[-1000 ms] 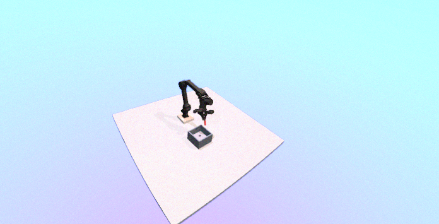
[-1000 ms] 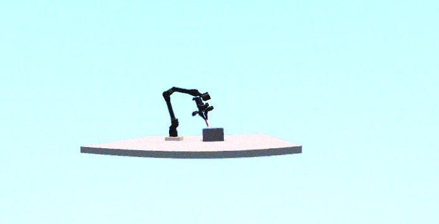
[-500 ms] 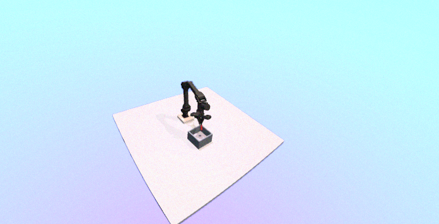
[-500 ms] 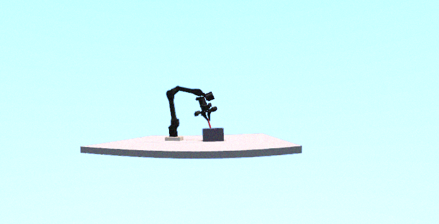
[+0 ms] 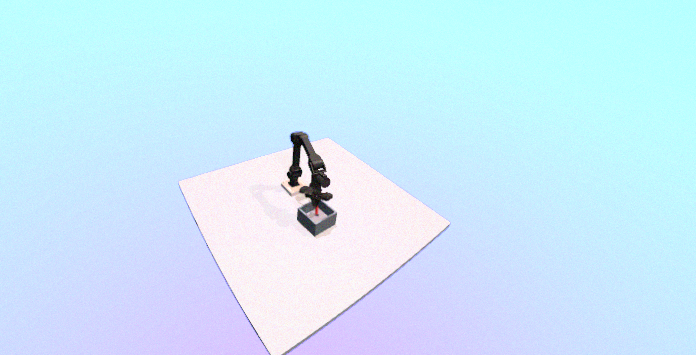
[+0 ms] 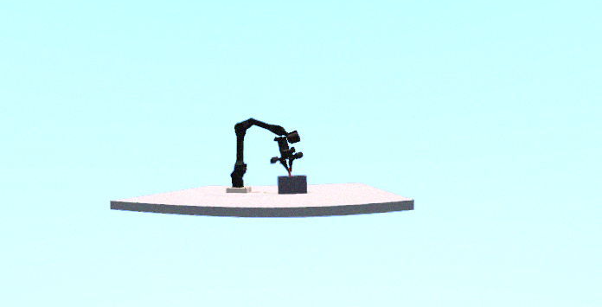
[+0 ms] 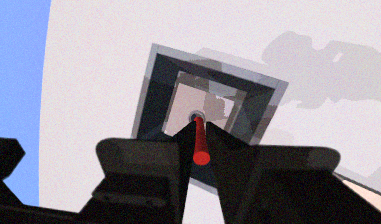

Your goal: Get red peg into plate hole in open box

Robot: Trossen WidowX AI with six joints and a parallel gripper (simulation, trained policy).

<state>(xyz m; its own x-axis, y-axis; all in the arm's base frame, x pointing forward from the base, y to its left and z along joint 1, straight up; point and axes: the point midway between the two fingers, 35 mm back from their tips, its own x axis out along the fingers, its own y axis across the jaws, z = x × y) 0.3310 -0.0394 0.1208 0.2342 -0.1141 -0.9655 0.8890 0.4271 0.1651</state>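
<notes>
My gripper tip is now 10 mm to the right of the red peg and 10 mm above it. The rest, counted from my gripper tip: plate 10 mm ahead, 10 mm to the left, 70 mm below; then grey box 10 mm ahead, 10 mm to the left, 90 mm below.
</notes>
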